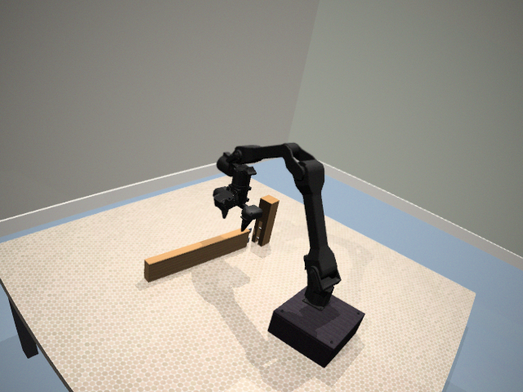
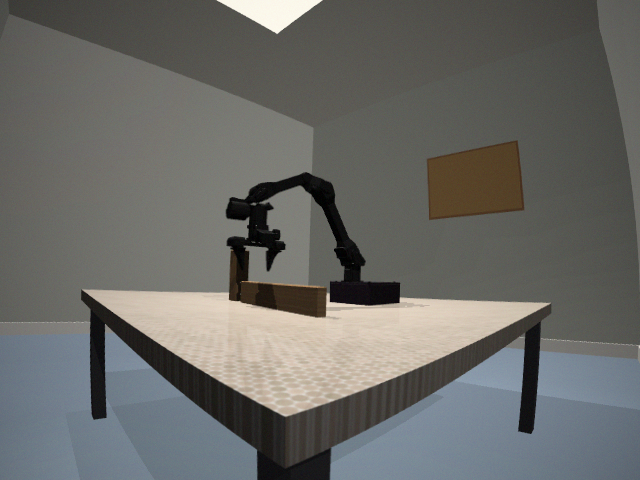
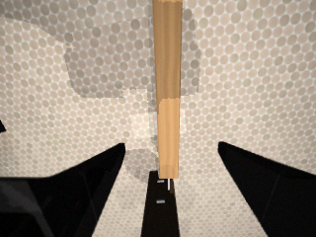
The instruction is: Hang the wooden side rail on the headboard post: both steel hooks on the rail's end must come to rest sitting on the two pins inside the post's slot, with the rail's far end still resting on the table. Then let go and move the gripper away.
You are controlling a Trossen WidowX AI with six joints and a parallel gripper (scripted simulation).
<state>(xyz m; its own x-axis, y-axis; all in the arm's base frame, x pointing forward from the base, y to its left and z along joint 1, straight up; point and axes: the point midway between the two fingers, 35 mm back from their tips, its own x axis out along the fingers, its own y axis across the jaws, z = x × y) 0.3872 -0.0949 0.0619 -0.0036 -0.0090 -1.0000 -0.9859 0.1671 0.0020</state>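
Now: the headboard post 40 mm behind my gripper tip, 140 mm to the right of it and 30 mm below it.
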